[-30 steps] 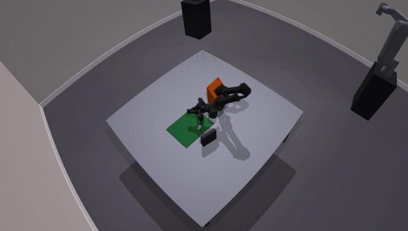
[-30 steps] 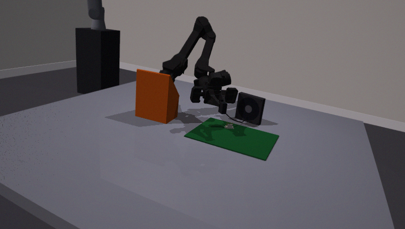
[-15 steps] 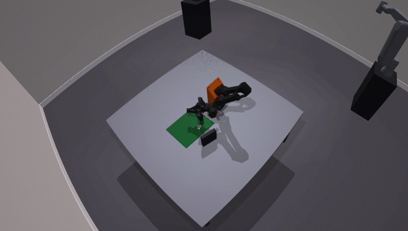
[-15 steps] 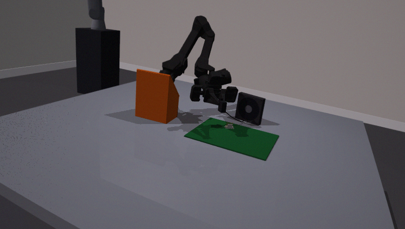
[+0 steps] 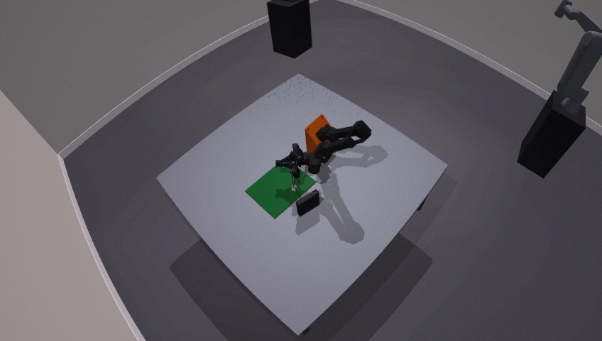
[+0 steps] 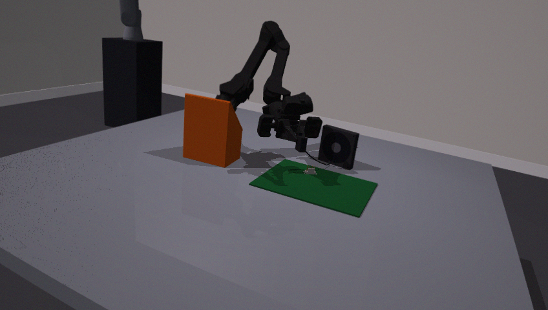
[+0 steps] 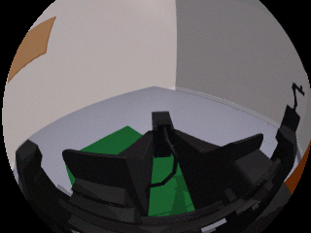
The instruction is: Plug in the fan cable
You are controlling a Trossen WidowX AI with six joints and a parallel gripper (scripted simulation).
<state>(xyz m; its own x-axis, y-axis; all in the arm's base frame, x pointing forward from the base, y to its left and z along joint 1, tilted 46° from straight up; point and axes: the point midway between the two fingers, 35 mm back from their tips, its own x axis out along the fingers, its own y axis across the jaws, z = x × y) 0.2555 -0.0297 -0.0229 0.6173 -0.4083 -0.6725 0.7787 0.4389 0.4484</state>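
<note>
Now: gripper tip 60 mm short of the green board, 30 mm to the right of it and 140 mm above it. The rest, counted from my gripper tip: dark plug: 10 mm to the right, 10 mm below; black fan: 70 mm ahead, 230 mm to the left, 70 mm below.
</note>
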